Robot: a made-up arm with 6 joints.
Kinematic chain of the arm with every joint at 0, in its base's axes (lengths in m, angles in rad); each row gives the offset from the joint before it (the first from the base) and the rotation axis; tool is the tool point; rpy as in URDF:
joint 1: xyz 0 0 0.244 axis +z
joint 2: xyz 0 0 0 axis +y
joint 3: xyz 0.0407 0 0.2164 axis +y
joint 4: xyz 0.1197 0 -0.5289 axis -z
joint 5: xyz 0 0 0 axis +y
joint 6: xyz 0.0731 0 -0.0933 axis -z
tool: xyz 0 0 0 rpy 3.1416 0 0
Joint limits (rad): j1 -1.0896..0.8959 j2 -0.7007..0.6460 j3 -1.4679..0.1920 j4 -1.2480..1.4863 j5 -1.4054..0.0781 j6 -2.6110..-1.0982
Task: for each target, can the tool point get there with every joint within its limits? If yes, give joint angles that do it. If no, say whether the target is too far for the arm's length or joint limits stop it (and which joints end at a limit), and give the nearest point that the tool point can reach.
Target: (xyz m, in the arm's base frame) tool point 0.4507 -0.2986 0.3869
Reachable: yes | joints -0.5934 -0.5801 -0.5318 -0.0432 -0.3919 -1.6691
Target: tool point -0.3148 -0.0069 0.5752
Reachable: no: joint limits stop it (at a limit: joint 1, joint 2, joint 3, joint 4, joint 5) | nearest point 0.0051 -0.2337 0.8076 | short by 0.456 m
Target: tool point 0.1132 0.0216 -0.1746
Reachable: yes | joints -0.1178 0.3450 0.0405 -0.3125 -0.6016 -2.4895
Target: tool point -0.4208 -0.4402 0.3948
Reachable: no: joint limits stop it (at a limit: joint 1, joint 2, joint 4) | nearest point 0.0827 -0.3947 0.3689 | short by 0.506 m
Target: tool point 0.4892 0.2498 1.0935
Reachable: no: too far | nearest point 0.3686 0.1882 0.8841 | short by 0.249 m
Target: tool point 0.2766 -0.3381 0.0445
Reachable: yes | joints -0.8489 -0.3042 -0.1630 0.1501 -0.4447 -1.8507
